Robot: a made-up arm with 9 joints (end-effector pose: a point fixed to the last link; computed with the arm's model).
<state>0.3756 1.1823 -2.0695 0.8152 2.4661 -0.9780 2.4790 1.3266 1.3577</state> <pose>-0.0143 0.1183 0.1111 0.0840 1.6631 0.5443</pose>
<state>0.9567 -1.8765 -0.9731 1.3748 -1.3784 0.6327 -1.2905 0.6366 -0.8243</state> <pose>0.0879 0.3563 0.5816 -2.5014 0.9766 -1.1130</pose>
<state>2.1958 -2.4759 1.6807 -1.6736 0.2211 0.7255 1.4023 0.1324 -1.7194</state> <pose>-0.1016 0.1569 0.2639 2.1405 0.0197 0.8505</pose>
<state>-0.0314 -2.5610 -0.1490 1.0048 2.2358 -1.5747 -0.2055 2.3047 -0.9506</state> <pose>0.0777 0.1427 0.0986 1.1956 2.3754 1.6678</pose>
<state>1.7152 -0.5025 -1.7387 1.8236 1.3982 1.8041 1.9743 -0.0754 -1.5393</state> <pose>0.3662 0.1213 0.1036 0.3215 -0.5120 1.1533</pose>
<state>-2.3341 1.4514 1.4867 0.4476 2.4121 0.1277 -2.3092 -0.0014 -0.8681</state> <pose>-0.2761 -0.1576 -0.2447 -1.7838 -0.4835 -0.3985</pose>
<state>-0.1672 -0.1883 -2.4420 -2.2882 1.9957 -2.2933 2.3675 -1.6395 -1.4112</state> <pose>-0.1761 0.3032 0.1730 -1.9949 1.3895 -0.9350</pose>
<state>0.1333 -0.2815 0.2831 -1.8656 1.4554 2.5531 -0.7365 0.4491 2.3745</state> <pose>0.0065 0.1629 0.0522 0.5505 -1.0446 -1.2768</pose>
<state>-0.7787 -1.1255 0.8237 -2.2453 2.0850 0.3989 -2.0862 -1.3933 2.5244</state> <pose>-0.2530 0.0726 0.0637 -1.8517 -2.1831 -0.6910</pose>
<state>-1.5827 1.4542 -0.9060 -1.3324 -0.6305 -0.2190 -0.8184 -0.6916 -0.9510</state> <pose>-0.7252 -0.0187 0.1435 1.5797 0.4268 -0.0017</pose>
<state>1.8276 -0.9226 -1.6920 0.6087 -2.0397 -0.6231 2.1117 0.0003 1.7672</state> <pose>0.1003 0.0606 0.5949 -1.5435 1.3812 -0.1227</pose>
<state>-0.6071 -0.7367 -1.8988 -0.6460 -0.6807 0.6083 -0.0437 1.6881 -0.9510</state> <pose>-0.1317 0.1523 0.5920 -1.1505 -0.9902 0.7083</pose>
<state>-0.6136 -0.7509 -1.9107 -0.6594 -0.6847 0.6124 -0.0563 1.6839 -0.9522</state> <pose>-0.1229 0.1531 0.5910 -1.1505 -0.9681 0.7122</pose>
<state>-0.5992 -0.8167 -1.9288 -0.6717 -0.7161 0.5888 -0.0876 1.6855 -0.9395</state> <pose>-0.0904 0.1729 0.5954 -1.2086 -0.8361 0.7307</pose>
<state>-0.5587 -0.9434 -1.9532 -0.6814 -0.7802 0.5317 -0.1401 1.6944 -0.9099</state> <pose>-0.0244 0.2138 0.5987 -1.3239 -0.5678 0.7694</pose>
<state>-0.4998 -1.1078 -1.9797 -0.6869 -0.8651 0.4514 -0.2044 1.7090 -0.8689</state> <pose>0.0711 0.2618 0.5866 -1.4502 -0.2034 0.8261</pose>
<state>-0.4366 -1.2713 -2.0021 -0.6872 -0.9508 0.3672 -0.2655 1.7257 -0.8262</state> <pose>0.1737 0.2978 0.5528 -1.5393 0.1740 0.8896</pose>
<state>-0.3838 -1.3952 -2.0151 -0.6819 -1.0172 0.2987 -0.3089 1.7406 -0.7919</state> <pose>0.2536 0.3144 0.5125 -1.5777 0.4699 0.9418</pose>
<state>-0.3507 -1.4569 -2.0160 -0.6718 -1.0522 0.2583 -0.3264 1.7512 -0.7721</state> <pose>0.2944 0.3188 0.4890 -1.5847 0.6250 0.9671</pose>
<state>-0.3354 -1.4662 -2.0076 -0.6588 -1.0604 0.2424 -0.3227 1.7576 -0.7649</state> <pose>0.3031 0.3199 0.4876 -1.5826 0.6587 0.9673</pose>
